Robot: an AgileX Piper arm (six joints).
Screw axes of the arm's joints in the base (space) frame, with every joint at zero. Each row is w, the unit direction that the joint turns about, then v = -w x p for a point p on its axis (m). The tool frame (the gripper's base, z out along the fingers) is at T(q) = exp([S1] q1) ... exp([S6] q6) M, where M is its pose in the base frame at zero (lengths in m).
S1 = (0, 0, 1, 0, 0, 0)
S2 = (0, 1, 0, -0.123, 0, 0)
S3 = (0, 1, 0, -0.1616, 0, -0.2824)
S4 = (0.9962, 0, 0.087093, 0, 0.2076, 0)
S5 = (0, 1, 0, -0.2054, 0, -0.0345)
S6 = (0.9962, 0, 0.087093, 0, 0.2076, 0)
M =
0.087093 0 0.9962 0.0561
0 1 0 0
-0.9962 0 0.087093 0.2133
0 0 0 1
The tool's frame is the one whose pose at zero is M.
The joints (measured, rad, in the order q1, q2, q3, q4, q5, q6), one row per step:
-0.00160, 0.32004, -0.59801, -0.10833, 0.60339, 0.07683
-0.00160, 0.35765, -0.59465, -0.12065, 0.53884, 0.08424
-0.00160, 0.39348, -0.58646, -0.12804, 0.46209, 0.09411
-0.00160, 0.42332, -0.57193, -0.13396, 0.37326, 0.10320
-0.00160, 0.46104, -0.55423, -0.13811, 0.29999, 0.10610
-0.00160, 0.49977, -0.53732, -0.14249, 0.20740, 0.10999
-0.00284, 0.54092, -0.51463, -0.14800, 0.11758, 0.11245
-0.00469, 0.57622, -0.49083, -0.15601, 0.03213, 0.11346
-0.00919, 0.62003, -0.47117, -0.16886, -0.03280, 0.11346
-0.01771, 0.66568, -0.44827, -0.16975, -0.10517, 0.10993
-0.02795, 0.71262, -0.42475, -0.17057, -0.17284, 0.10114
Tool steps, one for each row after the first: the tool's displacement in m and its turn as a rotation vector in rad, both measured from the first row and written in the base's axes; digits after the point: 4 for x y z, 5 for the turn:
0.0097, -0.0001, 0.0023, -0.00691, -0.02360, 0.00114
0.0195, 0.0004, 0.0039, -0.00714, -0.05634, 0.00601
0.0284, 0.0011, 0.0046, -0.00682, -0.10056, 0.01414
0.0385, 0.0018, 0.0018, -0.00977, -0.11786, 0.02274
0.0486, 0.0028, 0.0005, -0.01197, -0.15406, 0.03445
0.0588, 0.0038, -0.0037, -0.01584, -0.17914, 0.04564
0.0672, 0.0046, -0.0084, -0.02293, -0.20441, 0.05689
0.0764, 0.0049, -0.0151, -0.03478, -0.20465, 0.06452
0.0854, 0.0047, -0.0228, -0.03775, -0.20740, 0.06860
0.0939, 0.0041, -0.0317, -0.04506, -0.20344, 0.07090

